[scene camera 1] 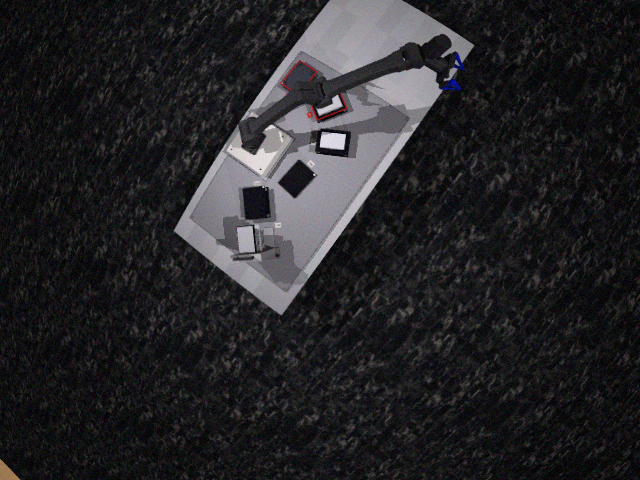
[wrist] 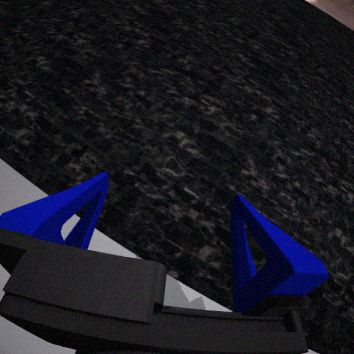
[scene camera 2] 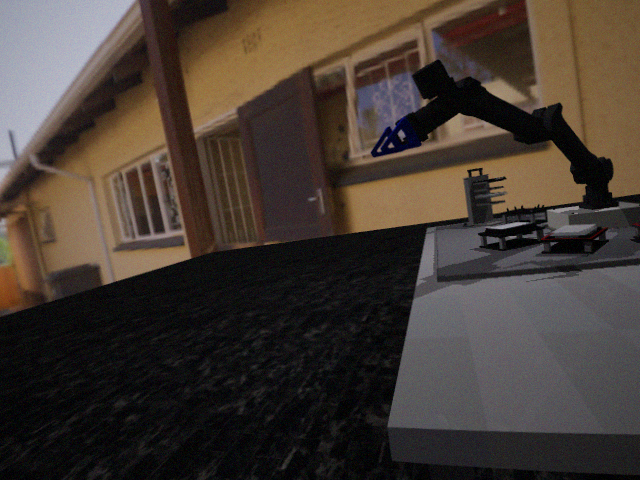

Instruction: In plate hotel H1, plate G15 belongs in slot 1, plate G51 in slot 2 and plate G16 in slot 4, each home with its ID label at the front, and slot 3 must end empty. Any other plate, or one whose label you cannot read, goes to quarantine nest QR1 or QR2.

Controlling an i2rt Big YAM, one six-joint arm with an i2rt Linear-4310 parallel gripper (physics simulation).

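Places are measured from the arm's base along level axes (x left, y back, z up), in centimetres.
Where they show: gripper, between the fingertips: (scene camera 1: 461,79) (wrist: 171,189) (scene camera 2: 376,153); arm's base, origin of its link: (scene camera 1: 254,141) (scene camera 2: 598,207).
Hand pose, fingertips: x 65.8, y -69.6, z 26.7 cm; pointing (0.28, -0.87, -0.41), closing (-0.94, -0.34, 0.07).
Observation:
Each offset is from my fingertips to the top centre of the thing. "spot": to the spot under its first point. Level surfaces: height alone.
My gripper (scene camera 1: 460,79) (scene camera 2: 377,153) (wrist: 171,189) is open and empty, high above the table's far edge. The plate hotel (scene camera 1: 260,239) (scene camera 2: 476,198) stands at the opposite end, away from the gripper. A pale rectangle {spot: dx -105.5, dy +40.5, dz -10.6 cm} (scene camera 1: 246,239) shows at the hotel's left side in the first scene view. Several thin layers jut from the hotel in the second; which slots hold plates is unclear. A white plate {dx -44.8, dy +34.8, dz -26.3 cm} (scene camera 1: 332,140) (scene camera 2: 507,226) lies on a black nest {dx -44.8, dy +34.8, dz -26.8 cm} (scene camera 1: 333,153). Another white plate {dx -29.4, dy +47.9, dz -27.3 cm} (scene camera 1: 330,105) (scene camera 2: 573,230) lies on a red-edged nest {spot: dx -32.5, dy +42.9, dz -32.4 cm} (scene camera 1: 333,116), partly under the arm. No plate labels are readable.
Another red-edged nest {dx -24.6, dy +69.3, dz -28.1 cm} (scene camera 1: 299,76) lies near the arm's elbow, partly covered. Two dark square fixtures {spot: dx -69.8, dy +40.6, dz -31.5 cm} (scene camera 1: 297,178) {spot: dx -91.3, dy +50.9, dz -26.7 cm} (scene camera 1: 256,202) lie between the arm's white base (scene camera 1: 263,166) and the hotel. The raised arm (scene camera 1: 367,75) (scene camera 2: 509,116) spans the table {dz -34.0 cm} (scene camera 1: 361,23) (scene camera 2: 511,372).

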